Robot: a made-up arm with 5 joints. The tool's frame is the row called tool.
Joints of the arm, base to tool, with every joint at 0 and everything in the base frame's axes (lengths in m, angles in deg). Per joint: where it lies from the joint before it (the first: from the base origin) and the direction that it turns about. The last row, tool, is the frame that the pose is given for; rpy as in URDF.
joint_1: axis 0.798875 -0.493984 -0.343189 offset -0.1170 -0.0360 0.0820
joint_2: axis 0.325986 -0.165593 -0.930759 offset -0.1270 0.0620 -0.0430
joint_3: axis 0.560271 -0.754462 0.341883 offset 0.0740 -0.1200 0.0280
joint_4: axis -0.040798 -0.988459 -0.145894 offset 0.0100 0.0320 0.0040
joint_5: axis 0 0 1 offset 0.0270 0.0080 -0.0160
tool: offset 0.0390 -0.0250 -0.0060 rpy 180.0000 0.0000 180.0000
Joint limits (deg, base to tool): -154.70..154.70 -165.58..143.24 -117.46..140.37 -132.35..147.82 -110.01..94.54
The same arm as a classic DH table. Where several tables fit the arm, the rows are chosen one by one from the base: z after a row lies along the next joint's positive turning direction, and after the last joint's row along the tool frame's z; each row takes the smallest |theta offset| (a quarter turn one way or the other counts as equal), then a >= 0, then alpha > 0; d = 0 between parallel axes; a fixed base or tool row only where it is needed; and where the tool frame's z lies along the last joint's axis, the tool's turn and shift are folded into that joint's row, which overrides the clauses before.
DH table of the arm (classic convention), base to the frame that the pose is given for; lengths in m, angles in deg. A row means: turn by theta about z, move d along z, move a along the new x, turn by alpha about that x. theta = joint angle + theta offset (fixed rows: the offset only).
base (fixed): d 0.0526, theta0 58.27, a -0.0922, alpha 110.07
joint_1: d -0.2808, theta0 2.34, a -0.0177, alpha 48.57
joint_2: d 0.1368, theta0 18.75, a -0.0155, alpha -90.61
joint_3: d 0.1505, theta0 -66.63, a 0.0058, alpha 47.70
joint_4: d -0.0477, theta0 53.03, a 0.0266, alpha -98.39
joint_5: d 0.0000, theta0 -30.30, a 0.0463, alpha 180.00
tool (fixed): d 0.0233, theta0 147.34, a 0.0000, alpha 0.00
Joint limits (deg, base to tool): -154.70..154.70 -165.58..143.24 -117.46..140.37 -132.35..147.82 -110.01..94.54

